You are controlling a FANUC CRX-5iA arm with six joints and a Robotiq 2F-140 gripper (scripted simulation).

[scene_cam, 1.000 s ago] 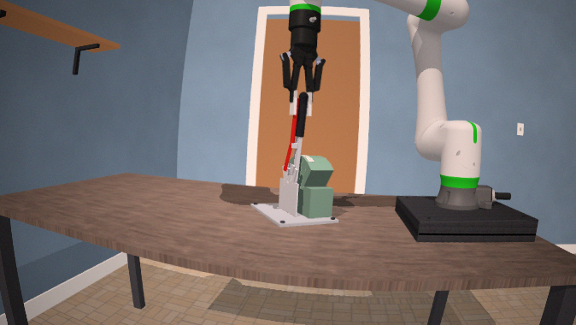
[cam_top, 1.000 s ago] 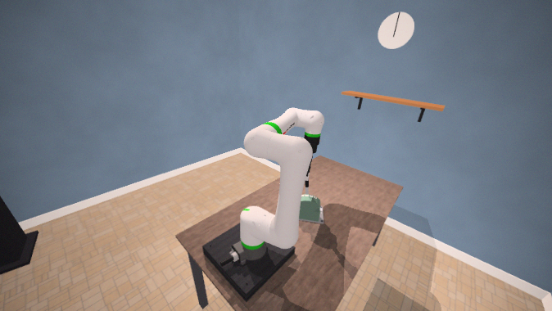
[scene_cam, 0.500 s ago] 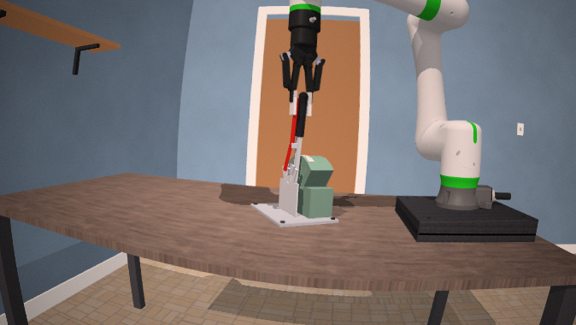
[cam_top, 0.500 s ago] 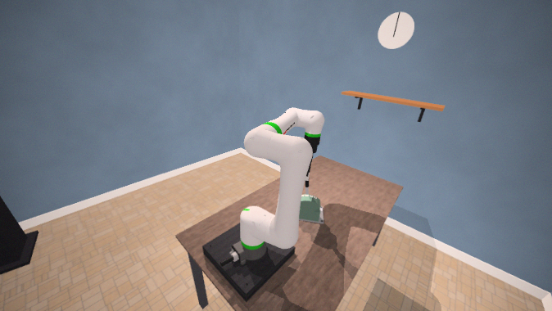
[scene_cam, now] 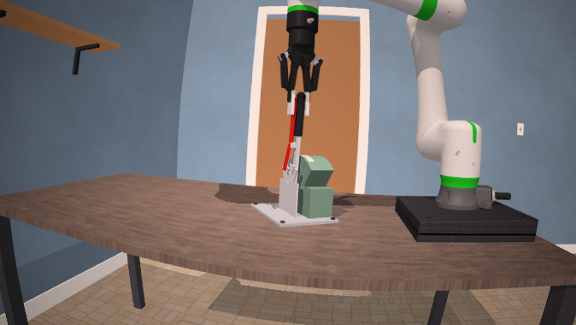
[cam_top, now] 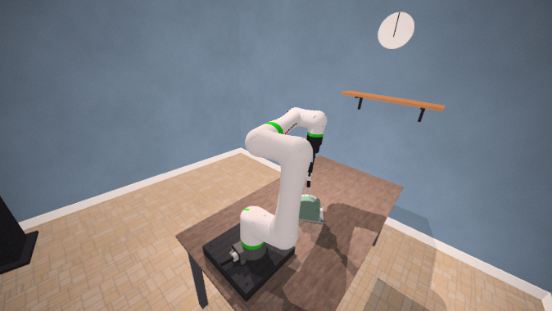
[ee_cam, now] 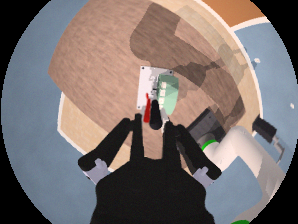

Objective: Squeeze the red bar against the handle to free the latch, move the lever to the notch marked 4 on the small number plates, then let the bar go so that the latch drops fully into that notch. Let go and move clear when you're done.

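Right now the red bar is 20 mm ahead of my hand and 110 mm below it.
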